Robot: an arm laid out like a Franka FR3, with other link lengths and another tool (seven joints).
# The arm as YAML. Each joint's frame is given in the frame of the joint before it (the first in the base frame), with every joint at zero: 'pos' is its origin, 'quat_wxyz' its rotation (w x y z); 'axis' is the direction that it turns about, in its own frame. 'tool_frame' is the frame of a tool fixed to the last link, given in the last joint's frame.
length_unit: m
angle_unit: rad
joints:
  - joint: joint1
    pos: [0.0, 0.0, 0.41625]
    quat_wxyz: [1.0, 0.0, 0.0, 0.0]
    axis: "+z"
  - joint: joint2
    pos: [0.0, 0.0, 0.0]
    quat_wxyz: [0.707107, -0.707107, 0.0, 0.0]
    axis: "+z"
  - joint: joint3
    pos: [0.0, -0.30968, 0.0]
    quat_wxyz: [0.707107, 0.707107, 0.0, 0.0]
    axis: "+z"
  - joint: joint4
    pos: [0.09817, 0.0, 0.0]
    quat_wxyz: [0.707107, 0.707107, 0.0, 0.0]
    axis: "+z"
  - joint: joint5
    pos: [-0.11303, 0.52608, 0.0]
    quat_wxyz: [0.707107, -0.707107, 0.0, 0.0]
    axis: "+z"
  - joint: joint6
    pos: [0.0, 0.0, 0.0]
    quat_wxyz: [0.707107, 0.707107, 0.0, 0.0]
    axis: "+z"
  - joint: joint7
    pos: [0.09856, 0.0, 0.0]
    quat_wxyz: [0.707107, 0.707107, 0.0, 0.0]
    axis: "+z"
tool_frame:
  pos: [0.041, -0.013, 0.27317]
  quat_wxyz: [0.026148, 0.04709, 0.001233, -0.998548]
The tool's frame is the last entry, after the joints.
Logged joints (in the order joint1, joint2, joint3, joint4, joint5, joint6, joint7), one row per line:
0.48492, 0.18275, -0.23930, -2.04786, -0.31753, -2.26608, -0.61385
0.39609, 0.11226, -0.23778, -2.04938, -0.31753, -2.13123, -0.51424
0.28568, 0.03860, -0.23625, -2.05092, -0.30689, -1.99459, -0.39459
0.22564, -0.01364, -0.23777, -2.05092, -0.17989, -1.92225, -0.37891
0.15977, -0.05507, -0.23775, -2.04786, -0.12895, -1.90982, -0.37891
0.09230, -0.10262, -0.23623, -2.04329, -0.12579, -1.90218, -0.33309
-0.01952, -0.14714, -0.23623, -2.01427, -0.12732, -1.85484, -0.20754
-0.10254, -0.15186, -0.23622, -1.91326, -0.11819, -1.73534, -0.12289
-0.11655, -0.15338, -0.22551, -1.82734, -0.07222, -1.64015, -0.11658
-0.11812, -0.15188, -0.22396, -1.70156, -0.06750, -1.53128, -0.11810
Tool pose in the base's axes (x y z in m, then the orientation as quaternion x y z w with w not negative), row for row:
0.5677, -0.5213, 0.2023, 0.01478, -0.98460, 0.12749, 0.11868
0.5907, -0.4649, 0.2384, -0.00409, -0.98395, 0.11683, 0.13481
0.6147, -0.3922, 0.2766, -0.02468, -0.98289, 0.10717, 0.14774
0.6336, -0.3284, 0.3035, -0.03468, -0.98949, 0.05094, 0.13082
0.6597, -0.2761, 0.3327, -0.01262, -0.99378, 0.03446, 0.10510
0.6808, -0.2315, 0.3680, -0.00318, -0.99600, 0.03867, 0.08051
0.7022, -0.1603, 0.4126, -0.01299, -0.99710, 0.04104, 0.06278
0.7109, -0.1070, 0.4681, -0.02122, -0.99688, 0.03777, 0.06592
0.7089, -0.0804, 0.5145, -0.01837, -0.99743, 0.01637, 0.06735
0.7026, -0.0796, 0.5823, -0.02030, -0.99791, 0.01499, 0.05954
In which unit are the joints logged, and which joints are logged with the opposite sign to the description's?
The joints are logged in radians. Opposite sign: joint1, joint6.
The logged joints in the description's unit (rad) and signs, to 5 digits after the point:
-0.48492, 0.18275, -0.23930, -2.04786, -0.31753, 2.26608, -0.61385
-0.39609, 0.11226, -0.23778, -2.04938, -0.31753, 2.13123, -0.51424
-0.28568, 0.03860, -0.23625, -2.05092, -0.30689, 1.99459, -0.39459
-0.22564, -0.01364, -0.23777, -2.05092, -0.17989, 1.92225, -0.37891
-0.15977, -0.05507, -0.23775, -2.04786, -0.12895, 1.90982, -0.37891
-0.09230, -0.10262, -0.23623, -2.04329, -0.12579, 1.90218, -0.33309
0.01952, -0.14714, -0.23623, -2.01427, -0.12732, 1.85484, -0.20754
0.10254, -0.15186, -0.23622, -1.91326, -0.11819, 1.73534, -0.12289
0.11655, -0.15338, -0.22551, -1.82734, -0.07222, 1.64015, -0.11658
0.11812, -0.15188, -0.22396, -1.70156, -0.06750, 1.53128, -0.11810

